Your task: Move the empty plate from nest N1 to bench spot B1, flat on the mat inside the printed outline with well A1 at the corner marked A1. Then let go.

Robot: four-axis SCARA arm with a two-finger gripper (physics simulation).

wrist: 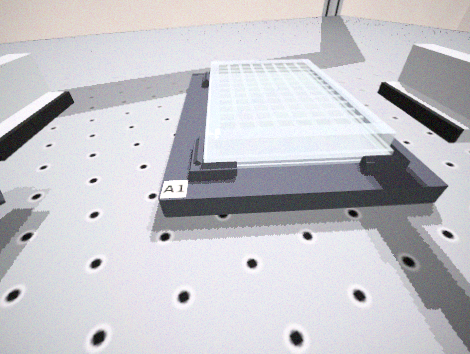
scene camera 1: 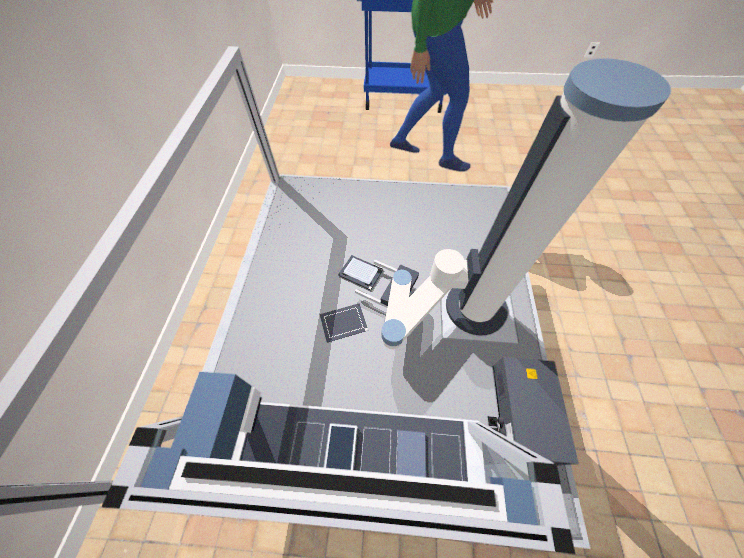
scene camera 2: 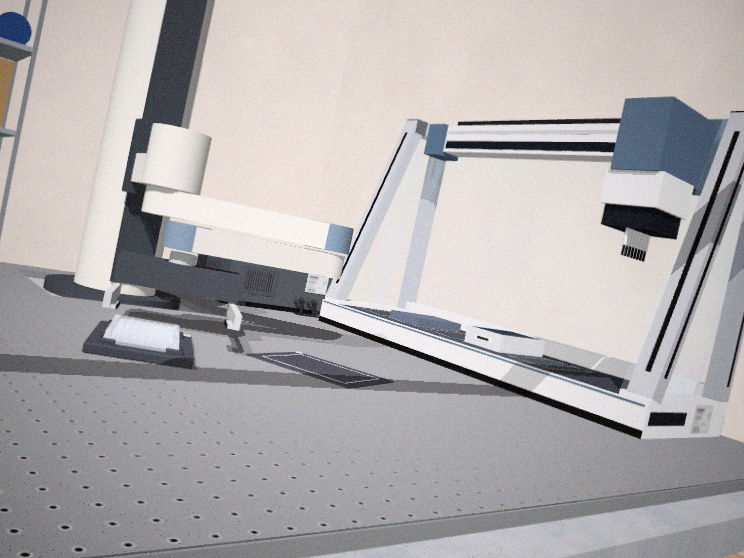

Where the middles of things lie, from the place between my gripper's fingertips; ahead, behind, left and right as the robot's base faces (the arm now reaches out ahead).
Now: hand 20 mm short of the well plate [scene camera 2: 128, 331], 40 mm to the left of it and 30 mm above it. From my hand the other things lie so: deck of slots [scene camera 1: 444, 450] 90 mm behind, 650 mm to the left, 20 mm below; then dark mat with printed outline [scene camera 2: 306, 364] 70 mm ahead, 200 mm to the left, 40 mm below; then dark nest [scene camera 2: 96, 344] 20 mm ahead, 40 mm to the right, 40 mm below.
